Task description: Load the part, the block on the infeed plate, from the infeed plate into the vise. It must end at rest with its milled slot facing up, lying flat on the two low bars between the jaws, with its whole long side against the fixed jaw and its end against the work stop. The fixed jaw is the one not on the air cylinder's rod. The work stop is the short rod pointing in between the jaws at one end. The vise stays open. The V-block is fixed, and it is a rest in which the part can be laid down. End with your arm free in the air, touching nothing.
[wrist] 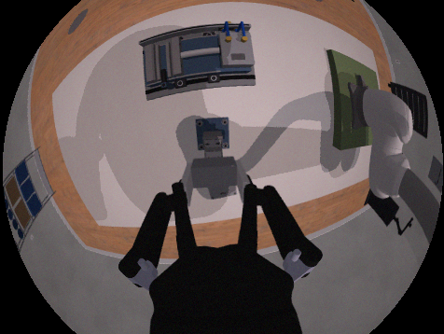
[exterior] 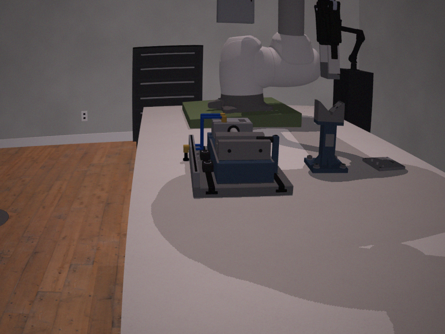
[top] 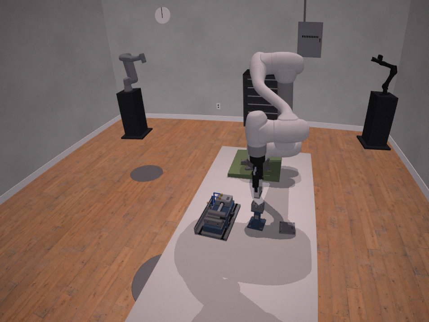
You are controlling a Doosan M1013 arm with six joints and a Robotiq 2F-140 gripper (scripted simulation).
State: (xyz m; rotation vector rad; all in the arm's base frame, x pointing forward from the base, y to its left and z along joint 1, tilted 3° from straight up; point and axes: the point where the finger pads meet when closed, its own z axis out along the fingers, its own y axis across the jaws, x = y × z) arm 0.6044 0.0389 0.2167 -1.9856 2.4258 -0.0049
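Right now the grey part is 1 cm to the left of my hand and 3 cm below it. The rest, counted from my hand: vise 1 cm behind, 22 cm to the right, 22 cm below.
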